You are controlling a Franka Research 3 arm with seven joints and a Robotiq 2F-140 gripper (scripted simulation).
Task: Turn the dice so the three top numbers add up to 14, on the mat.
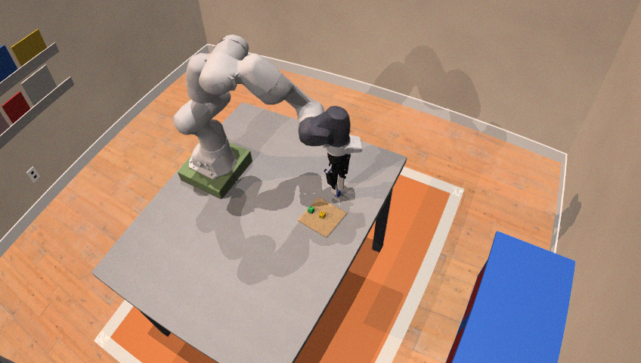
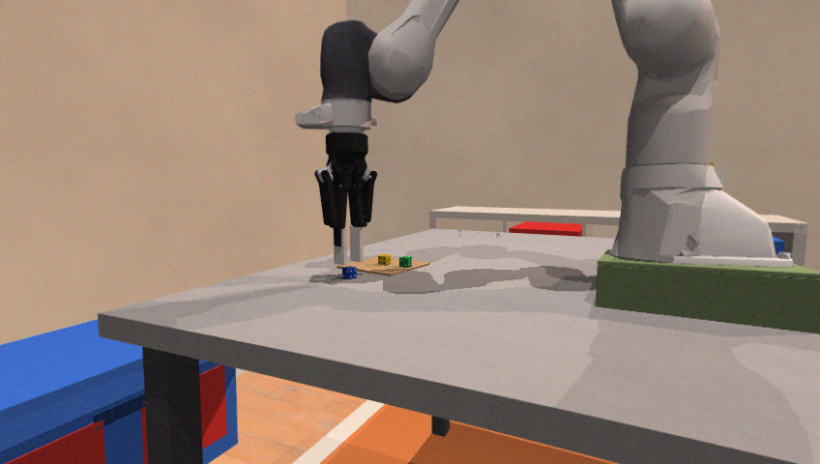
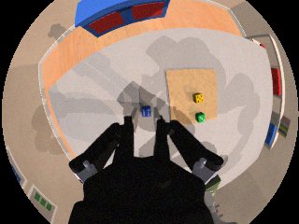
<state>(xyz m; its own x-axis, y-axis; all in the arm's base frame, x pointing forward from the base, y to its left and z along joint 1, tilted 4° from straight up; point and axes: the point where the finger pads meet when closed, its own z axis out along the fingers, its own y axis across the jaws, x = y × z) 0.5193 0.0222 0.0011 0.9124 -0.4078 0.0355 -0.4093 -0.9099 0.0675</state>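
Now: the blue die 50 mm below my hand. The rest, counted from my hand: tan mat: 30 mm behind, 130 mm to the right, 60 mm below; yellow die: 30 mm behind, 130 mm to the right, 50 mm below; green die: 80 mm behind, 120 mm to the right, 50 mm below.
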